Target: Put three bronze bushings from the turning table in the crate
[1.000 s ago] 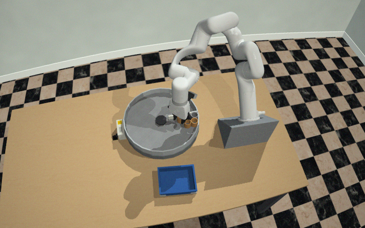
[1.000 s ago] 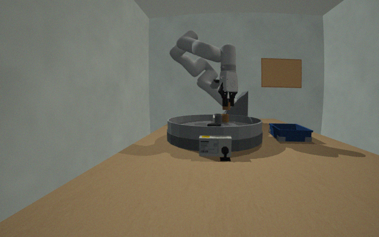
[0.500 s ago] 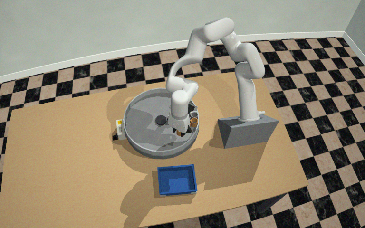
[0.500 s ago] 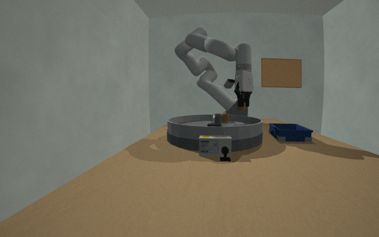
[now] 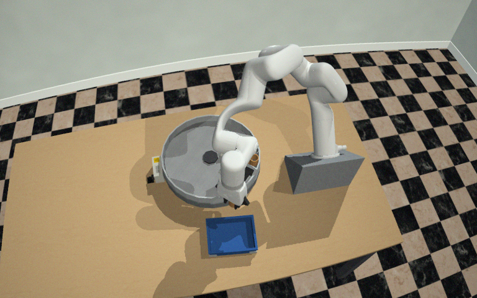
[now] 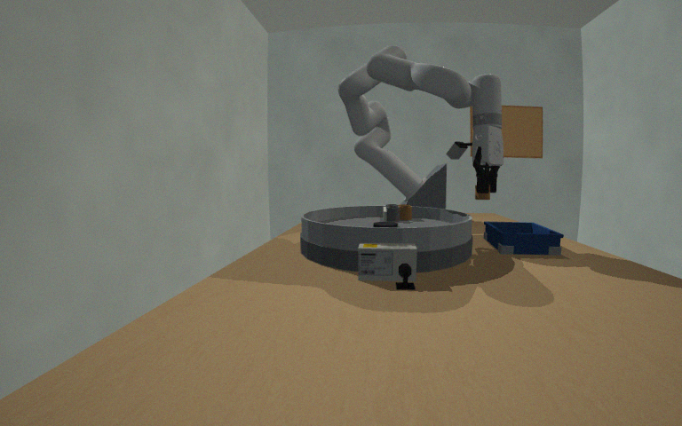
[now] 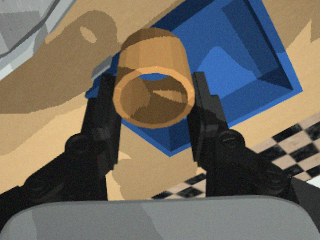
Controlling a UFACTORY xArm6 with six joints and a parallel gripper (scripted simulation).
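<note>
Now: the blue crate 13 cm below my hand, 9 cm to the left of it and 1 cm ahead of it. The rest, counted from my hand: grey turning table: 26 cm to the right, 11 cm below, 6 cm ahead.
</note>
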